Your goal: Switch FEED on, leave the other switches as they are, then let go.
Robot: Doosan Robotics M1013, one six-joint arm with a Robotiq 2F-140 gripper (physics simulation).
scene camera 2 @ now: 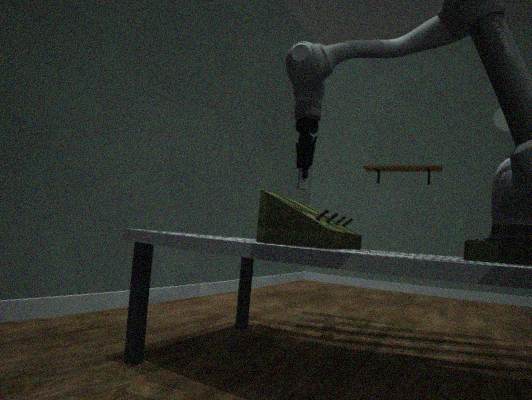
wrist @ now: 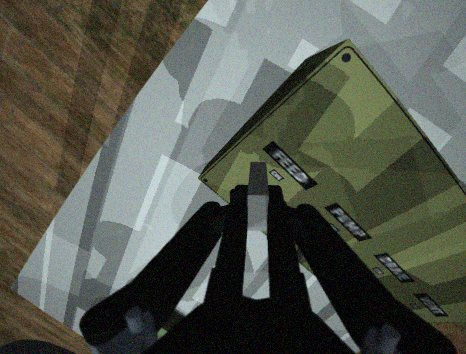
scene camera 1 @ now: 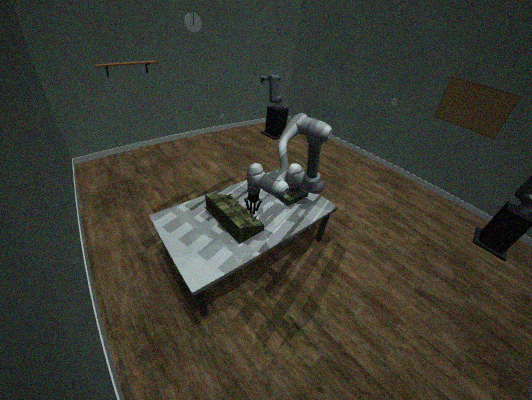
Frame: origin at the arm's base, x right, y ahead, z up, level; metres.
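Seen in the pictures: gripper, fingertip midpoint: [scene camera 2: 302, 189] [wrist: 258, 175] [scene camera 1: 252, 217]; arm's base, origin of the base link: [scene camera 2: 516, 244] [scene camera 1: 290, 188].
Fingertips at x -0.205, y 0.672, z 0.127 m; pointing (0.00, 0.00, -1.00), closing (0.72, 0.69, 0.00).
Pixels of each thing's middle, then the offset from my fingertips to it. "*": a spot on its surface instead.
- sloped olive-green switch panel, body centre: [wrist: 360, 221] [scene camera 2: 313, 229] [scene camera 1: 232, 214] dx +0.219, dy +0.026, dz -0.124 m
- mark, surface spot: [wrist: 276, 175] * dx +0.039, dy -0.005, dz -0.075 m
- PUMP label, body centre: [wrist: 348, 223] dx +0.159, dy +0.019, dz -0.064 m
The sloped olive-green switch panel [scene camera 1: 232, 216] [scene camera 2: 300, 227] [wrist: 390, 135] sits on the table. In the wrist view its FEED label [wrist: 290, 166], with a small ON mark [wrist: 276, 175], shows just right of the fingertips. The FEED lever is hidden behind the fingers there, so its position cannot be told. Several dark levers [scene camera 2: 332, 217] stand tilted on the panel's lower slope in scene camera 2; which is FEED cannot be told. My gripper [scene camera 1: 254, 215] [scene camera 2: 303, 186] [wrist: 258, 175] is shut and empty, pointing down above the sloped face, with a gap below its tips.
The PUMP label [wrist: 348, 222] and two blurred labels [wrist: 394, 268] [wrist: 431, 305] run along the panel. The table [scene camera 1: 200, 275] [scene camera 2: 190, 239] has a patchy grey top. A wall shelf [scene camera 1: 125, 63] [scene camera 2: 402, 168] and a black pedestal [scene camera 1: 276, 121] stand well away from the table.
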